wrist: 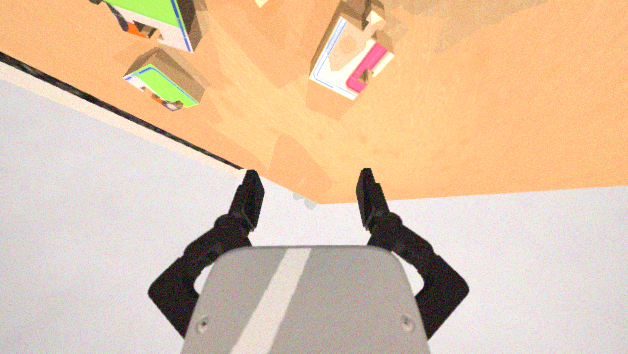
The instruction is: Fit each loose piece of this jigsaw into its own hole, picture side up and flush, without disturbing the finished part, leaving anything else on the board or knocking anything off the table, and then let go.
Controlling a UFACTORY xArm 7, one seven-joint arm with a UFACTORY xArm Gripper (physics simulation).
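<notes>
A loose jigsaw piece with a white and pink picture and a blue line [336, 60] lies picture side up at the top centre right. A green piece with a blue line [167, 86] lies at the upper left. Another green and white piece [150, 12] is above it, partly cut off by the view's top edge. A small corner of a pale thing shows at the top edge. My gripper [309, 179] is open with nothing between its fingers. It is apart from the pieces, below them in the view, over the table's corner. The board's holes do not show.
The wooden table [480, 125] ends in a corner just beyond the fingertips. Its left edge has a dark band [100, 102] and runs close beside the green pieces. Pale floor [75, 200] shows past both edges.
</notes>
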